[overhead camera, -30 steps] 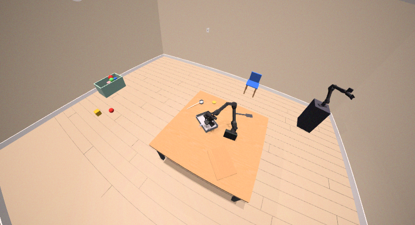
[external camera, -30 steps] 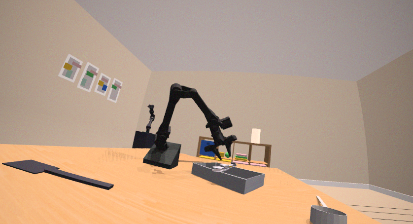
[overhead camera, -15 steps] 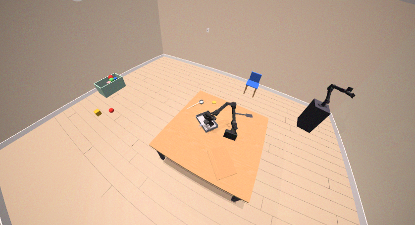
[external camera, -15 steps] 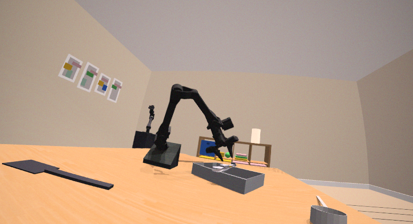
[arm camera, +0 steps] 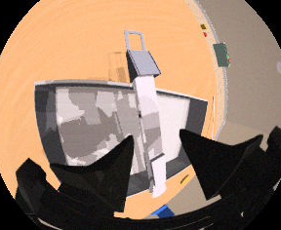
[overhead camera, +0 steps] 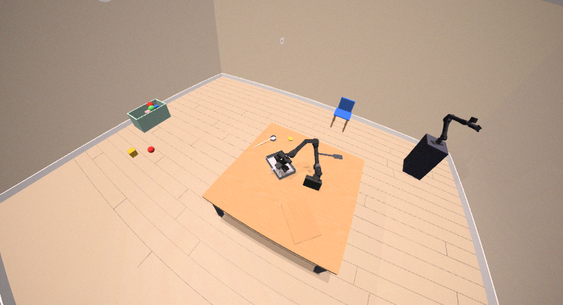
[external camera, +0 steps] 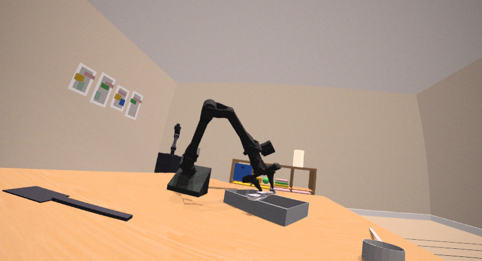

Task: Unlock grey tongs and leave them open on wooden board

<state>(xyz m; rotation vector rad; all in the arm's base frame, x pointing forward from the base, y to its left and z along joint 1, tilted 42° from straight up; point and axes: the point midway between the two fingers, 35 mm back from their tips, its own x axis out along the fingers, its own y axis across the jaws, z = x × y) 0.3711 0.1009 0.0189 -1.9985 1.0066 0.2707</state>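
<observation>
The grey roasting tin lies 5 cm to the right of my gripper tip and 5 cm below it. The rest, counted from my gripper tip: wooden board: 46 cm behind, 32 cm to the left, 7 cm below; then yellow thing: 15 cm ahead, 49 cm to the right, 6 cm below; then dark spatula: 39 cm behind, 56 cm to the right, 7 cm below.
</observation>
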